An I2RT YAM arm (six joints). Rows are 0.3 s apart.
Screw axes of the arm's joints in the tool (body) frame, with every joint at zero. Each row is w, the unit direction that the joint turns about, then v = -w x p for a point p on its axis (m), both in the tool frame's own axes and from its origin. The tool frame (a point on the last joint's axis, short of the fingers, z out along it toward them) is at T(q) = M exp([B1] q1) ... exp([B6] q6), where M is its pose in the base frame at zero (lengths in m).
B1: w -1 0 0 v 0.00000 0.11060 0.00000
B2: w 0 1 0 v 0.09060 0.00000 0.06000
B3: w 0 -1 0 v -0.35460 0.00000 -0.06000
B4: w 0 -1 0 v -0.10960 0.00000 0.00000
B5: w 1 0 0 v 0.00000 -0.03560 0.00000
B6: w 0 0 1 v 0.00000 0.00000 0.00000
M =
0 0 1 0.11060
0 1 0 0.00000
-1 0 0 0.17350
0 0 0 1
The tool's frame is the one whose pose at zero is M.
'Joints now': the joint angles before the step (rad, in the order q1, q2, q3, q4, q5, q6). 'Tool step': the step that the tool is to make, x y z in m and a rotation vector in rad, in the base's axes. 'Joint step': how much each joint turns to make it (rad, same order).
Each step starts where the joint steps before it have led.
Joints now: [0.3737, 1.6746, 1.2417, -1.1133, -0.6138, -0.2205]
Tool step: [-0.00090, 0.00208, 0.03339, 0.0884, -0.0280, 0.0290]
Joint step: [0.0006, -0.0307, 0.0930, -0.0845, -0.0732, -0.0316]
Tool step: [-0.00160, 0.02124, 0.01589, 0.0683, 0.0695, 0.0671]
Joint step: [0.0589, 0.0453, 0.1050, -0.1007, -0.0904, -0.0058]
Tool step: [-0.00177, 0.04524, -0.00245, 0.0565, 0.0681, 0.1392]
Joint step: [0.1220, 0.1085, 0.1098, -0.0532, -0.0819, -0.0257]
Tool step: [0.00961, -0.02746, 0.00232, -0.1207, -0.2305, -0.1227]
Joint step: [-0.0702, -0.0963, -0.0881, 0.1693, 0.2218, 0.0541]
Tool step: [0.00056, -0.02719, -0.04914, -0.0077, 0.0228, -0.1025]
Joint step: [-0.0785, -0.0279, -0.2270, 0.1931, 0.0006, 0.0300]
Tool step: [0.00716, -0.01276, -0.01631, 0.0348, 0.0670, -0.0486]
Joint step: [-0.0521, 0.0358, -0.0288, 0.0179, -0.0572, 0.0043]
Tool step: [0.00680, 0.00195, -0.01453, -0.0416, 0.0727, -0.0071]
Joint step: [-0.0004, 0.0693, 0.0255, -0.0340, 0.0142, 0.0076]
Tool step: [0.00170, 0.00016, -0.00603, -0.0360, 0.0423, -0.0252]
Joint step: [0.0003, 0.0244, 0.0069, -0.0145, 0.0191, 0.0325]
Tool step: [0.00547, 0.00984, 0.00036, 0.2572, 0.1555, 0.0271]
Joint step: [0.0005, 0.0758, 0.0654, -0.0954, -0.2928, -0.0668]
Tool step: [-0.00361, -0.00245, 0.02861, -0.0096, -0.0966, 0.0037]
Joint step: [-0.0004, -0.0771, 0.0263, -0.0173, 0.0427, -0.0014]
